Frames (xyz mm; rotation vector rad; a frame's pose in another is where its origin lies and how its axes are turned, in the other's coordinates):
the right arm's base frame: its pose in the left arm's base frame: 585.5 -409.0 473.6 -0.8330 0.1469 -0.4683
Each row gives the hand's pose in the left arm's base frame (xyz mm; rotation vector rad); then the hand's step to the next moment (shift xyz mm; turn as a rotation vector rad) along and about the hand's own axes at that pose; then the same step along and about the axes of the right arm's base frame.
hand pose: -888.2 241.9 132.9 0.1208 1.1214 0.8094
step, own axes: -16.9 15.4 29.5 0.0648 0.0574 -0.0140
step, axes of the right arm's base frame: 9.7 -14.9 32.8 -0.0629 0.0558 0.0249
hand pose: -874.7 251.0 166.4 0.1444 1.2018 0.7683
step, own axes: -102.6 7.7 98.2 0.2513 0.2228 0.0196
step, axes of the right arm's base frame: 79.6 -83.3 83.4 -0.1944 0.2300 0.1499
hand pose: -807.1 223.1 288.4 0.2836 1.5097 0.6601
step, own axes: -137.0 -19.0 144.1 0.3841 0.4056 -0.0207
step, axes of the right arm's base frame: 170.1 -65.3 81.7 -0.3705 0.3287 0.2592
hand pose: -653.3 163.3 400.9 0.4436 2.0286 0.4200
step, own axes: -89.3 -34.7 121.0 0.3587 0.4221 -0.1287
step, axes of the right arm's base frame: 153.3 17.9 0.2 -0.4342 0.2386 0.2792
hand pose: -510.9 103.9 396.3 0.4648 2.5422 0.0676
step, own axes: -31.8 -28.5 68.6 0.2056 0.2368 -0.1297
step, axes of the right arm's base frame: 62.6 28.4 -42.4 -0.2730 0.0902 0.1803
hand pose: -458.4 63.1 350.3 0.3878 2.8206 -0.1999
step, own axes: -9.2 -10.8 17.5 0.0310 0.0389 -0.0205
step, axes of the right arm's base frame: 15.3 3.9 -16.1 -0.0420 0.0153 0.0300
